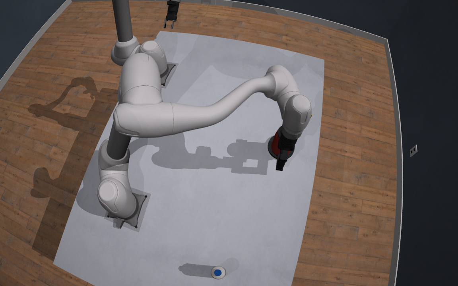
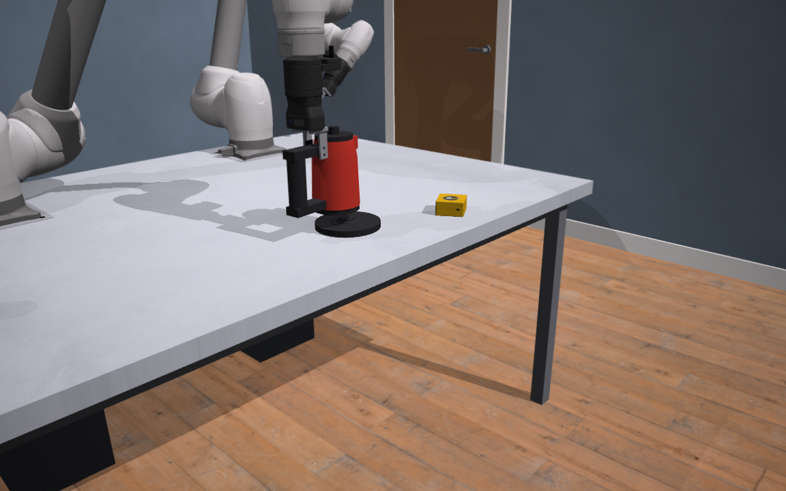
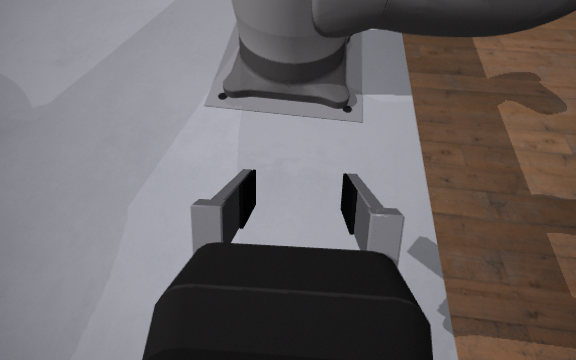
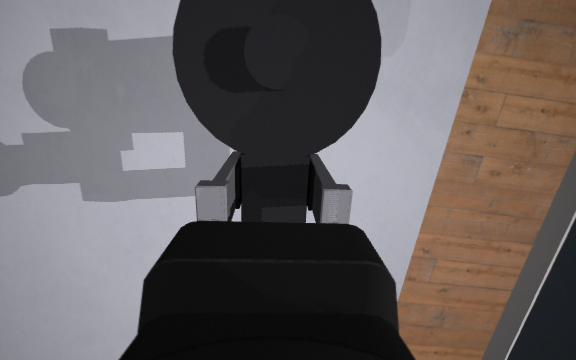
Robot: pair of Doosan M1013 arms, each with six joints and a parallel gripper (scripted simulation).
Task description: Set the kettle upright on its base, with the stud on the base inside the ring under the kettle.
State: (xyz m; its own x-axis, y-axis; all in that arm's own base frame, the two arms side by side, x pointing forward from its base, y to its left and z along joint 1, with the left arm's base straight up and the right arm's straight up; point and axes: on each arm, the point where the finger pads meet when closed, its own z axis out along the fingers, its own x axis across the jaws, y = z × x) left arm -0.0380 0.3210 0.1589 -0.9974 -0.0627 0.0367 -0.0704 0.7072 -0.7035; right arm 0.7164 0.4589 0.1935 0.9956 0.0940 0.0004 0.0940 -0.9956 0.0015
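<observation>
Right now the red kettle is 2 cm to the left of my right hand and 5 cm below it. Round my right hand: white bottle: 26 cm behind, 61 cm to the right, 11 cm below; round black base: 1 cm ahead, 8 cm to the left, 18 cm below.
</observation>
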